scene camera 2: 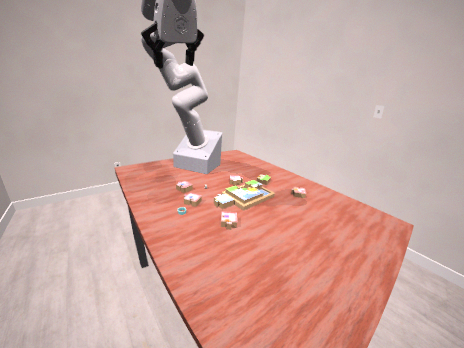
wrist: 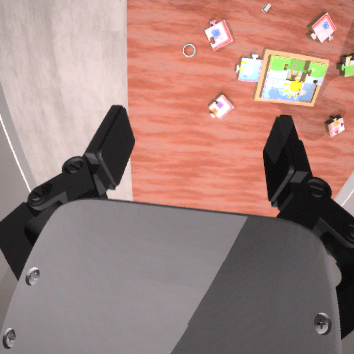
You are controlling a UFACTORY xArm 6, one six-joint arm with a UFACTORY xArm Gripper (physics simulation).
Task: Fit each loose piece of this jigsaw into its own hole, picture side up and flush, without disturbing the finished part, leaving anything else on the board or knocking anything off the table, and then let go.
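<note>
My gripper (scene camera 2: 174,64) (wrist: 197,127) is open and empty, high above the table. The wooden-framed board (scene camera 2: 243,204) (wrist: 285,102) holds a green, blue and yellow picture with dark gaps. A green part (scene camera 2: 253,184) shows at its back; whether it sits flush is unclear. A light-blue piece (scene camera 2: 224,200) (wrist: 249,69) lies against its left side. Around lie pink-white pieces: one with purple and orange (scene camera 2: 229,218) (wrist: 220,105), one (scene camera 2: 192,199) (wrist: 218,35) near the ring, one (scene camera 2: 184,186) farther back, one (scene camera 2: 236,179) (wrist: 322,27) behind the board, one (scene camera 2: 299,191) (wrist: 335,126) right. A green piece (scene camera 2: 264,178) (wrist: 347,66) lies behind right.
A thin teal ring (scene camera 2: 181,211) (wrist: 189,50) lies near the left table edge. A small grey object (scene camera 2: 205,186) (wrist: 266,7) lies behind the board to the left. The robot's grey base block (scene camera 2: 197,159) stands at the table's back.
</note>
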